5 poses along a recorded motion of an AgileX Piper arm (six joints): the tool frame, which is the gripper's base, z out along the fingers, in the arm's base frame.
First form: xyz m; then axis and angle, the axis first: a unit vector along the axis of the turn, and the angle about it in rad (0 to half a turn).
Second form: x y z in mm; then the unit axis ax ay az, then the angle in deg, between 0 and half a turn. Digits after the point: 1 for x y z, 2 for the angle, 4 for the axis.
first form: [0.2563 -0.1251 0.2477 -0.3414 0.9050 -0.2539 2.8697]
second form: [256.3 -125.1 247.7 -0.3414 0.9050 -0.2539 164.42]
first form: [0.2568 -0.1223 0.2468 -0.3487 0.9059 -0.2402 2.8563]
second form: [256.8 -122.3 246.8 -0.3487 0.9059 -0.2402 163.65]
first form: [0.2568 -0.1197 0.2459 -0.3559 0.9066 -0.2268 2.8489]
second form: [256.8 -119.7 245.9 -0.3559 0.9066 -0.2268 163.23]
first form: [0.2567 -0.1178 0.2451 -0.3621 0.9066 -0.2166 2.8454]
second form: [256.7 -117.8 245.1 -0.3621 0.9066 -0.2166 163.03]
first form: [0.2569 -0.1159 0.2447 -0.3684 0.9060 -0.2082 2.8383]
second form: [256.9 -115.9 244.7 -0.3684 0.9060 -0.2082 162.62]
